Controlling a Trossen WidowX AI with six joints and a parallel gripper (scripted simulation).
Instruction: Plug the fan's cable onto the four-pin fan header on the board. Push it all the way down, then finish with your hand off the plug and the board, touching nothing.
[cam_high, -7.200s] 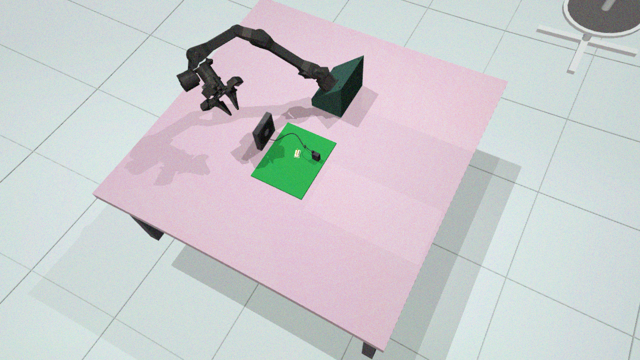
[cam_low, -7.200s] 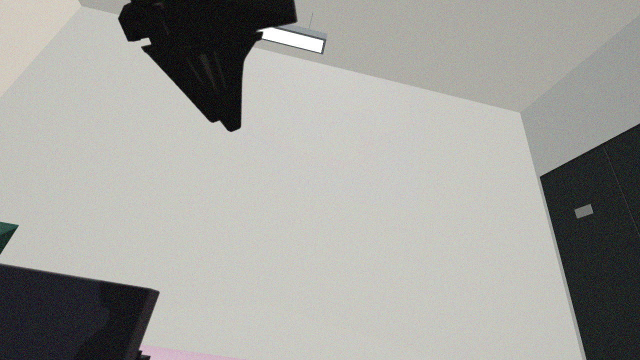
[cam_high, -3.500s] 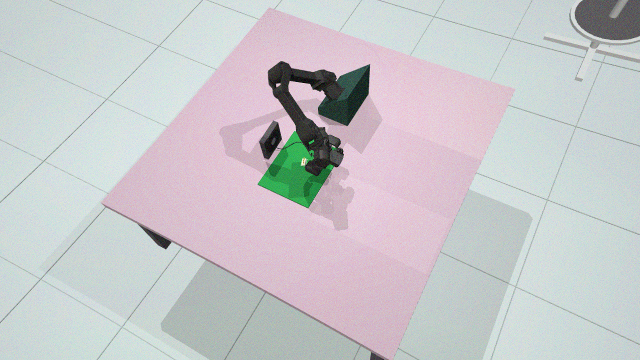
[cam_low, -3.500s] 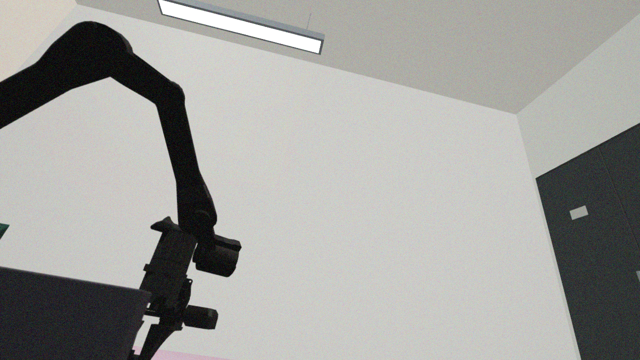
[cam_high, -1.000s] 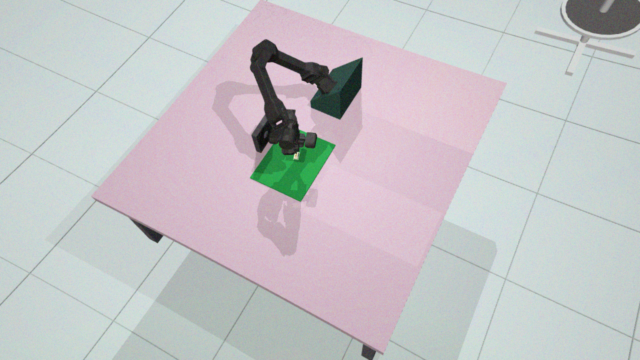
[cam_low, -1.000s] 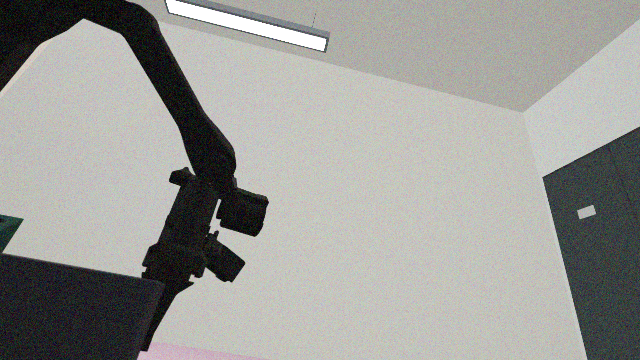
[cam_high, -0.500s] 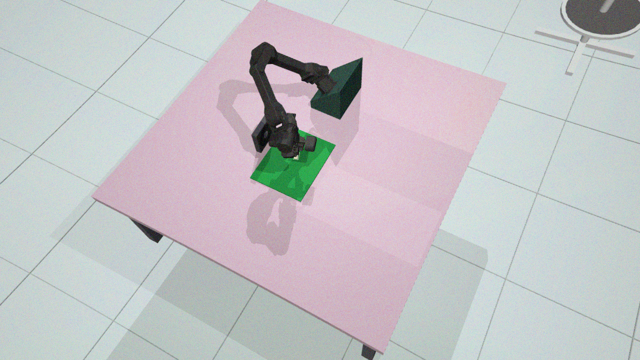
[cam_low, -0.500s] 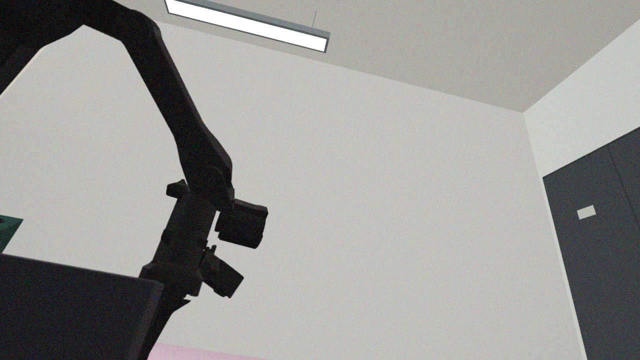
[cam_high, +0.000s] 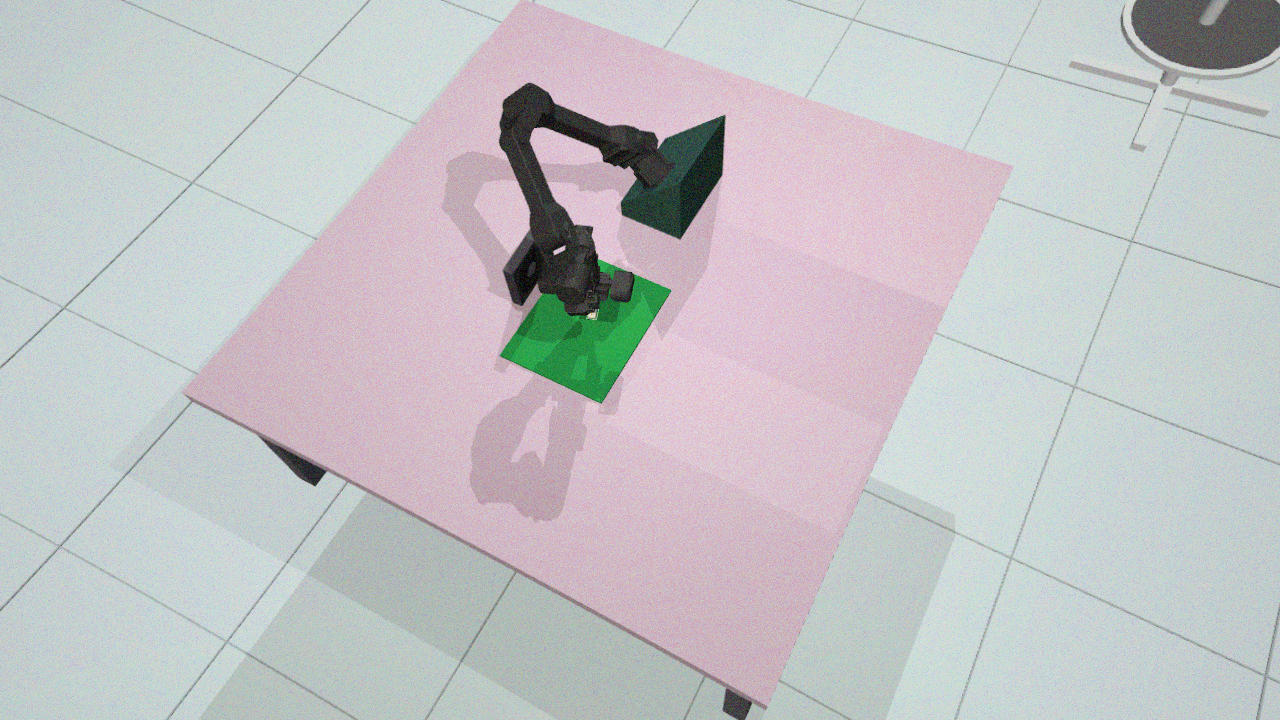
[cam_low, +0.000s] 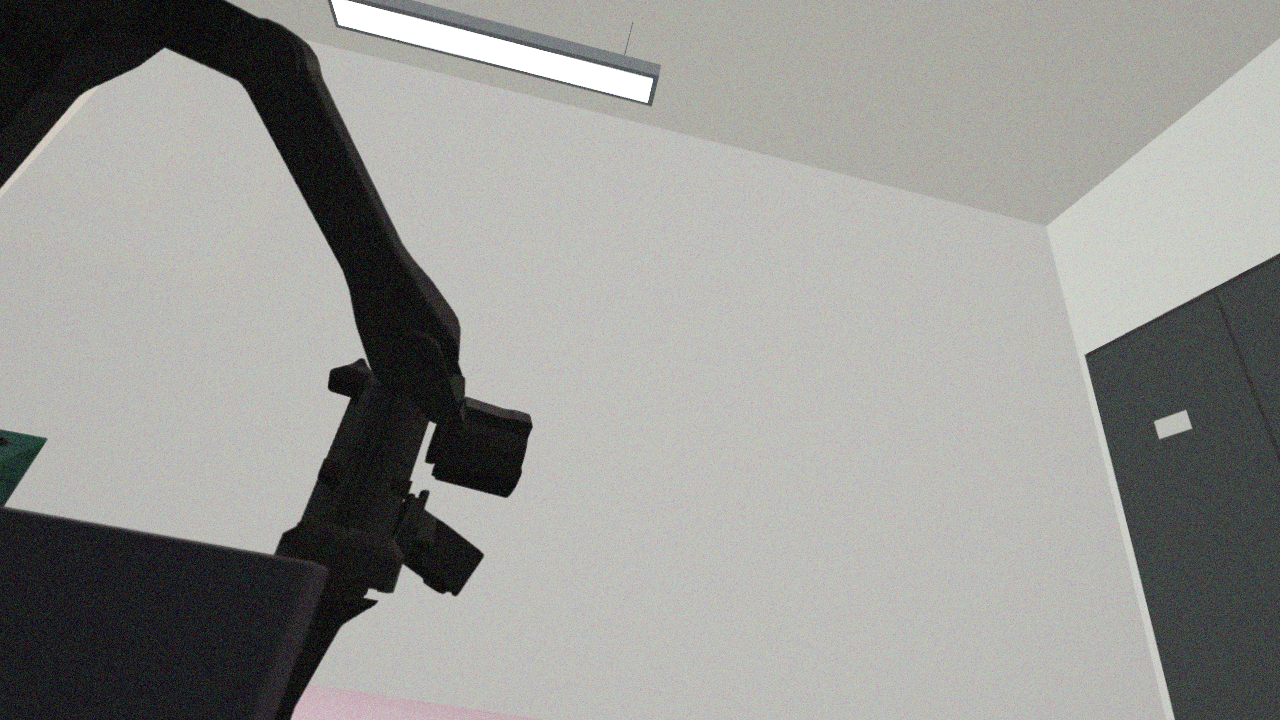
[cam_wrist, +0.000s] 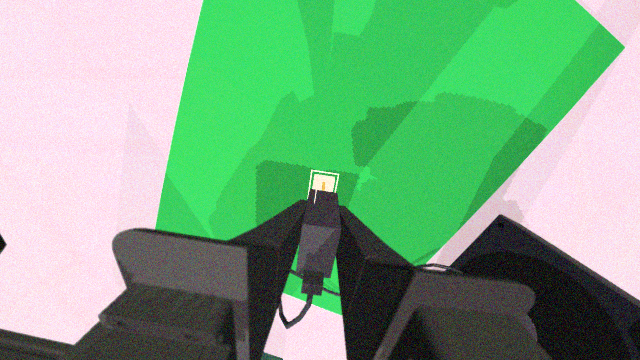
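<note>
Right now the black fan plug is 10 mm behind my gripper tip and 10 mm above it. Also, from my gripper tip: black fan (10 mm ahead, 160 mm to the right, 20 mm above); then green board (20 mm ahead, 60 mm below).
</note>
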